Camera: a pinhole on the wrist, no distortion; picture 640 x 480 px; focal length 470.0 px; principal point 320.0 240.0 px. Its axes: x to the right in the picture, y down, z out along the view. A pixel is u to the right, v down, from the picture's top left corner.
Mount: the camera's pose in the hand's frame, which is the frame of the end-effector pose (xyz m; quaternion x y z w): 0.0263 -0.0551 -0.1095 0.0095 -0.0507 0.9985 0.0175
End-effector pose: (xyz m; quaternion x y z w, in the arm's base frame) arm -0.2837 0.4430 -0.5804 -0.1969 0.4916 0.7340 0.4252
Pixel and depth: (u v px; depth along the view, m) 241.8 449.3 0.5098
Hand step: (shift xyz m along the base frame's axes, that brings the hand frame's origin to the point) 0.2598 0.4317 -0.1011
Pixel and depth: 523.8 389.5 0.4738
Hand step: 0.3454 0.2742 0.1423
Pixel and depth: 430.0 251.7 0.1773
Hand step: 0.0778 0.0663 -0.0040
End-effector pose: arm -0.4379 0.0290 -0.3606 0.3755 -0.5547 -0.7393 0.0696
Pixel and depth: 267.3 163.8 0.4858
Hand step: -0.2970 0.2549 -0.0293
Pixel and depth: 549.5 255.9 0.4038
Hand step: -0.0378 0.3504 0.0189
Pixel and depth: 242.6 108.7 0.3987
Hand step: -0.2646 0.1698 -0.0074
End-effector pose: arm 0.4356 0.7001 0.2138 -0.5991 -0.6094 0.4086 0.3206
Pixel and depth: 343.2 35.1 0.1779
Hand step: -0.0662 0.0144 -0.0408
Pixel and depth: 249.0 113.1 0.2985
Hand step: -0.1806 0.0570 -0.0915
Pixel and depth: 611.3 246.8 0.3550
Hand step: -0.2452 -0.2098 -0.0172
